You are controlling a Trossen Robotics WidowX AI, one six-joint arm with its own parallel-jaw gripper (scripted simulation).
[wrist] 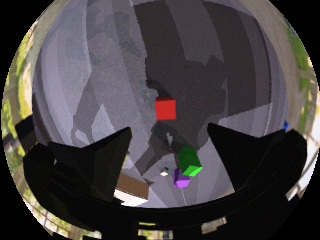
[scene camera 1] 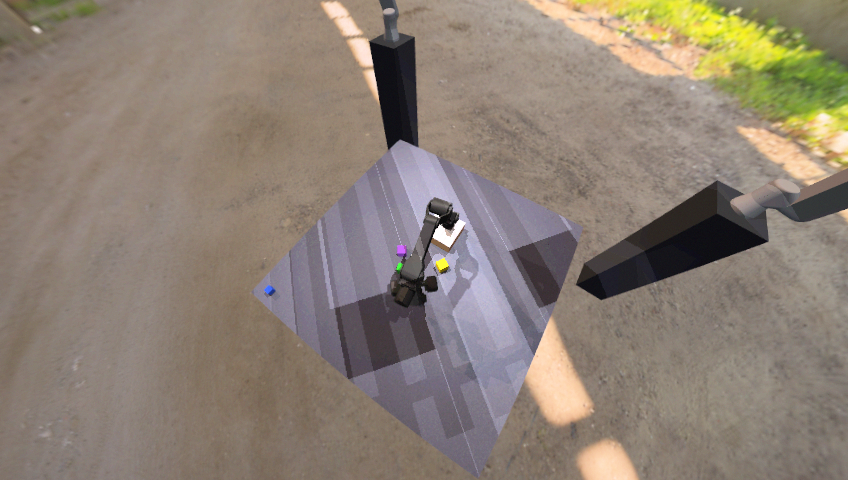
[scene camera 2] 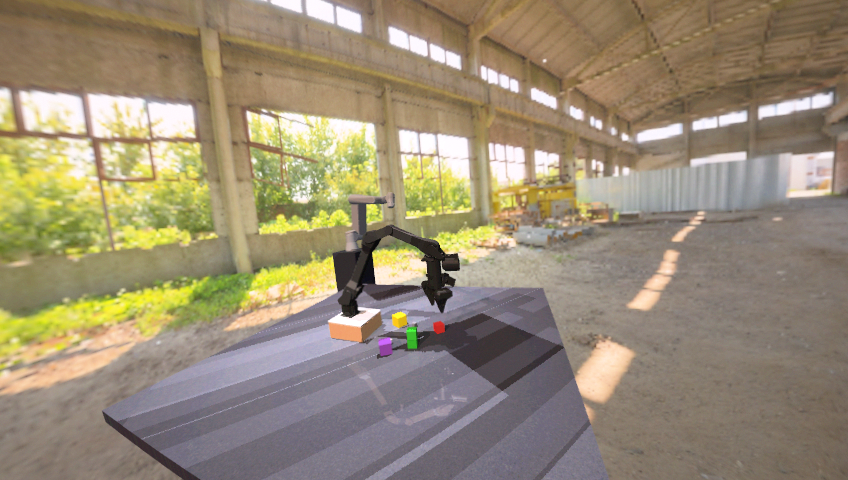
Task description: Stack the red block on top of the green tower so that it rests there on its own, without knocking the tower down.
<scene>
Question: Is my gripper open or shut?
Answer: Open.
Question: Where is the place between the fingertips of my gripper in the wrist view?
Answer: At 170, 129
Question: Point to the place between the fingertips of my gripper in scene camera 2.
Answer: At 437, 308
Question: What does my gripper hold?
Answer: Nothing.
</scene>
